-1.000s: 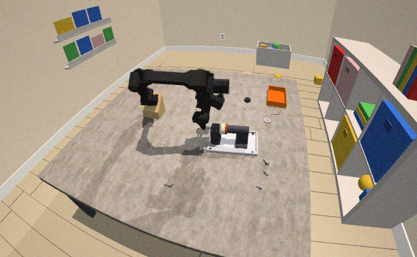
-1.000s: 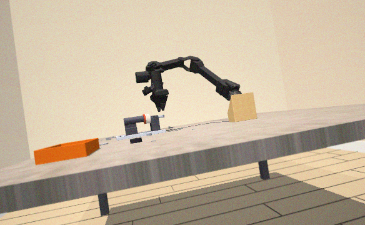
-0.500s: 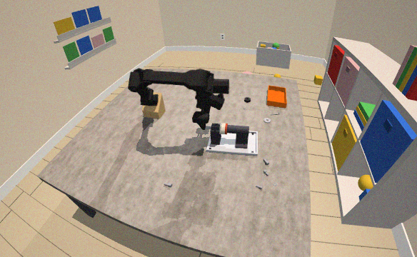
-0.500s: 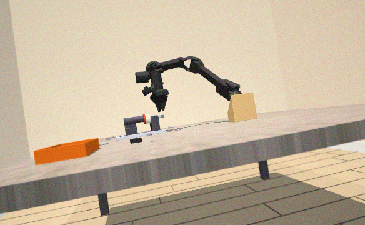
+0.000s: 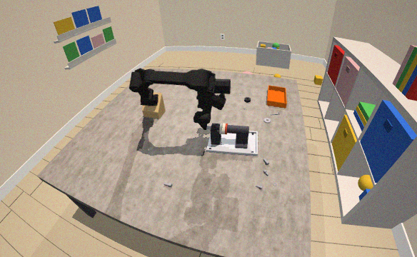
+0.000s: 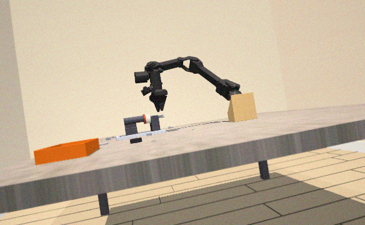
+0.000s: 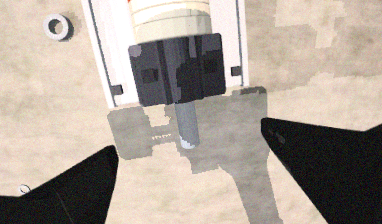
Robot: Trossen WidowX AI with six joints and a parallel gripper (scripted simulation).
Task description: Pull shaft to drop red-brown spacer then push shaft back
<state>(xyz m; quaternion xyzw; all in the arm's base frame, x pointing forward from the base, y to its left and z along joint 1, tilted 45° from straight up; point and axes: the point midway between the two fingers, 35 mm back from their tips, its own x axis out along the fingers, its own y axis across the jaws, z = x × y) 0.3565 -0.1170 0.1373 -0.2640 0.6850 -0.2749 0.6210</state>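
The shaft is 70 mm ahead of my gripper tip and 30 mm below it. From my gripper tip the other things lie so: black disc 380 mm to the left, 170 mm ahead, 100 mm below; red-brown spacer 90 mm ahead, 30 mm below; orange tray 440 mm to the left, 360 mm ahead, 100 mm below.
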